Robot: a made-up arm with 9 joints. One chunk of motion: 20 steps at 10 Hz.
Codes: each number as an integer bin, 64 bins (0 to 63) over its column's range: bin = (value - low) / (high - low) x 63, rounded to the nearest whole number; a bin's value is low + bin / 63 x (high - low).
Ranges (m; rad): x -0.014..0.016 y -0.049..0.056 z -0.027..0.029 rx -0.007..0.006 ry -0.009..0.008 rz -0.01..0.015
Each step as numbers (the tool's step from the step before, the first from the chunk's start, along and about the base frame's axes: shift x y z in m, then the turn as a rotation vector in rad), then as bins.
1 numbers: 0.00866 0.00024 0.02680 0.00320 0.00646 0.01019
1 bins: 48 30 61 49 57 51
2 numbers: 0.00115 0.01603 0.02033 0.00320 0.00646 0.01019
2 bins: 32 39 53 49 57 51
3 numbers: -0.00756 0.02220 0.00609 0.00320 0.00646 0.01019
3 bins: 14 43 37 49 57 51
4 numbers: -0.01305 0.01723 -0.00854 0.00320 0.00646 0.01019
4 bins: 2 40 21 49 57 51
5 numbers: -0.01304 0.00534 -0.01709 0.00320 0.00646 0.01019
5 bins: 2 33 11 49 57 51
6 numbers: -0.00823 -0.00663 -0.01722 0.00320 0.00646 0.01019
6 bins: 12 25 11 49 57 51
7 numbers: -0.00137 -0.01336 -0.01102 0.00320 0.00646 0.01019
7 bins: 27 21 18 49 57 51
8 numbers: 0.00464 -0.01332 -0.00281 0.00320 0.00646 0.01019
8 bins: 39 21 27 49 57 51
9 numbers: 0.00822 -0.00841 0.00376 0.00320 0.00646 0.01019
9 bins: 47 24 35 49 57 51
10 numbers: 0.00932 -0.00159 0.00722 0.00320 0.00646 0.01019
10 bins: 49 28 38 49 57 51
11 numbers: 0.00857 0.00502 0.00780 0.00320 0.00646 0.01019
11 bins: 47 32 39 49 57 51
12 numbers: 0.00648 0.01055 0.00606 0.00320 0.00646 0.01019
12 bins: 43 36 37 49 57 51
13 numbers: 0.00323 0.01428 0.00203 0.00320 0.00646 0.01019
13 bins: 36 38 33 49 57 51
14 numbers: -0.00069 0.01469 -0.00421 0.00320 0.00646 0.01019
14 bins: 28 38 26 49 57 51
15 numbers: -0.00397 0.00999 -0.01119 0.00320 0.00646 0.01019
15 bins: 21 35 18 49 57 51
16 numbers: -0.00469 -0.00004 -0.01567 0.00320 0.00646 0.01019
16 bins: 20 29 13 49 57 51
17 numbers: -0.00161 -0.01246 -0.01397 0.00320 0.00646 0.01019
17 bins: 26 22 15 49 57 51
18 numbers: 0.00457 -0.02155 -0.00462 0.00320 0.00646 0.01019
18 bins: 39 16 25 49 57 51
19 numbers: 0.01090 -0.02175 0.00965 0.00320 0.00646 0.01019
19 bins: 52 16 41 49 57 51
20 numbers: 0.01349 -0.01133 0.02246 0.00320 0.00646 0.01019
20 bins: 58 23 56 49 57 51
